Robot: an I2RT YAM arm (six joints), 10 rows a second.
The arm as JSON. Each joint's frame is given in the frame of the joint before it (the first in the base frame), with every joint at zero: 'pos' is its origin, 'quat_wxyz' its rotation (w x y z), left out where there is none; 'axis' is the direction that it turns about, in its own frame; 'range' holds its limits. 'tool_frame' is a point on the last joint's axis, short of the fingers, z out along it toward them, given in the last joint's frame.
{
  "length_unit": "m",
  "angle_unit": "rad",
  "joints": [
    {
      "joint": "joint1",
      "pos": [
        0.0,
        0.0,
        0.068
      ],
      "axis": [
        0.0,
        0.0,
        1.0
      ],
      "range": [
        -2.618,
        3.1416
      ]
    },
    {
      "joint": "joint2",
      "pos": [
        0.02,
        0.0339,
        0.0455
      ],
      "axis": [
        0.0,
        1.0,
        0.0
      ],
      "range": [
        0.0,
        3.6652
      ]
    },
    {
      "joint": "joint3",
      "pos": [
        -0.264,
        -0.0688,
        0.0
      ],
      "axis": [
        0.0,
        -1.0,
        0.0
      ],
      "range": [
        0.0,
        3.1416
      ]
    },
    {
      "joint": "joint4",
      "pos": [
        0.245,
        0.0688,
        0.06
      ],
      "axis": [
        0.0,
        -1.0,
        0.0
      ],
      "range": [
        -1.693,
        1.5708
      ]
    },
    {
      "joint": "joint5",
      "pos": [
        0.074,
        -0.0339,
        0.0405
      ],
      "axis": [
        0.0,
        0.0,
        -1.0
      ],
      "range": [
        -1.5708,
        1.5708
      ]
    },
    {
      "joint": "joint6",
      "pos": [
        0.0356,
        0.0,
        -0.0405
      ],
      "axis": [
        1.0,
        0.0,
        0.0
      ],
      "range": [
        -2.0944,
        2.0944
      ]
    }
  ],
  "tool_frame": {
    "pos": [
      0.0,
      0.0,
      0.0
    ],
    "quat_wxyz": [
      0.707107,
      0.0,
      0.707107,
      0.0
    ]
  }
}
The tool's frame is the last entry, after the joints.
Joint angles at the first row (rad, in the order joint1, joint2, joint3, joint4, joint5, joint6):
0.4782, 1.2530, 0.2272, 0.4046, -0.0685, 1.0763
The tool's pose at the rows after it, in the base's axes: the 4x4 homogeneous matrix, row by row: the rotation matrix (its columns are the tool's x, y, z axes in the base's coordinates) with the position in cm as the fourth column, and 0 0 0 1 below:
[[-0.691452, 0.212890, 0.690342, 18.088], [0.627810, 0.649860, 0.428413, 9.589], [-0.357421, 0.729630, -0.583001, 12.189], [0, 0, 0, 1]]
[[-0.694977, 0.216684, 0.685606, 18.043], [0.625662, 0.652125, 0.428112, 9.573], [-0.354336, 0.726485, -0.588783, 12.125], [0, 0, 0, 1]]
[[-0.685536, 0.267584, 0.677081, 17.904], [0.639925, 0.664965, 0.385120, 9.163], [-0.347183, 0.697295, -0.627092, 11.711], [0, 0, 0, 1]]
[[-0.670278, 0.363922, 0.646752, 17.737], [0.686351, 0.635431, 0.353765, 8.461], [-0.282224, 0.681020, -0.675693, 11.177], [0, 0, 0, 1]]
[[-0.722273, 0.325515, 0.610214, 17.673], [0.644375, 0.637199, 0.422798, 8.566], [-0.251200, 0.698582, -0.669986, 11.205], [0, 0, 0, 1]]
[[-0.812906, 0.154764, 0.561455, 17.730], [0.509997, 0.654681, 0.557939, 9.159], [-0.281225, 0.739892, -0.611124, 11.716], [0, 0, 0, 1]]
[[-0.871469, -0.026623, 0.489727, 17.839], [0.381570, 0.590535, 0.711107, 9.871], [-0.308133, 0.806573, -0.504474, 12.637], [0, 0, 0, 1]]
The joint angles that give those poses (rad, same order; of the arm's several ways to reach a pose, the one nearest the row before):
0.4763, 1.2530, 0.2272, 0.4019, -0.0643, 1.0691
0.4763, 1.2530, 0.2272, 0.3946, -0.0662, 1.0687
0.4660, 1.2529, 0.2272, 0.3473, -0.0399, 1.0767
0.4366, 1.2529, 0.2272, 0.2828, -0.0471, 1.1347
0.4274, 1.2526, 0.2272, 0.2832, -0.1322, 1.1053
0.4278, 1.2522, 0.2272, 0.3363, -0.2783, 0.9851
0.4278, 1.2518, 0.2272, 0.4267, -0.4599, 0.9123

